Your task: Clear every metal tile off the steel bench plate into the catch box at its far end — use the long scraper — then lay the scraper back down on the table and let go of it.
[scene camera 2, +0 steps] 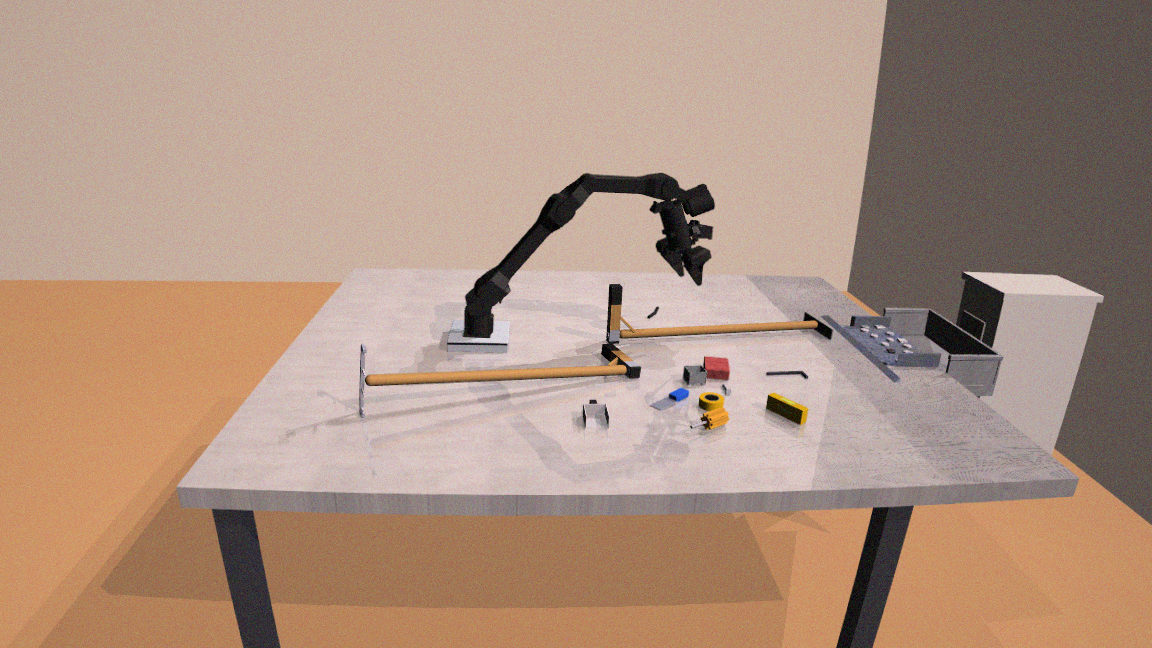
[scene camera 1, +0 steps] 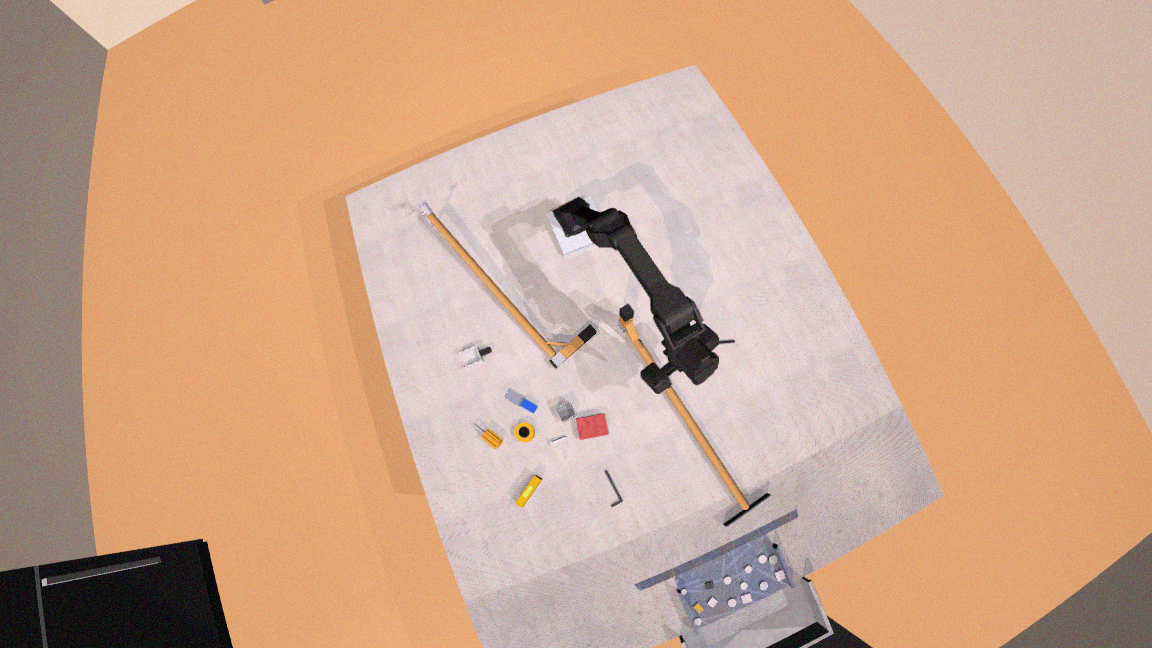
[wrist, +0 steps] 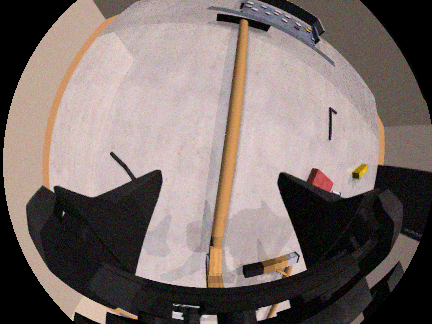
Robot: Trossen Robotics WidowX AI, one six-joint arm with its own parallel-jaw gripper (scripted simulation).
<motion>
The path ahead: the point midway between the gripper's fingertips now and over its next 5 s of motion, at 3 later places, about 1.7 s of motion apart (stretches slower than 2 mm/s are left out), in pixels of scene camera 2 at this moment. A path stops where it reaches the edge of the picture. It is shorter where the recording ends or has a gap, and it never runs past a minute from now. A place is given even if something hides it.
My gripper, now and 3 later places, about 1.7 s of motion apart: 690, 280; 671, 271; 627, 261; 606, 285
</motion>
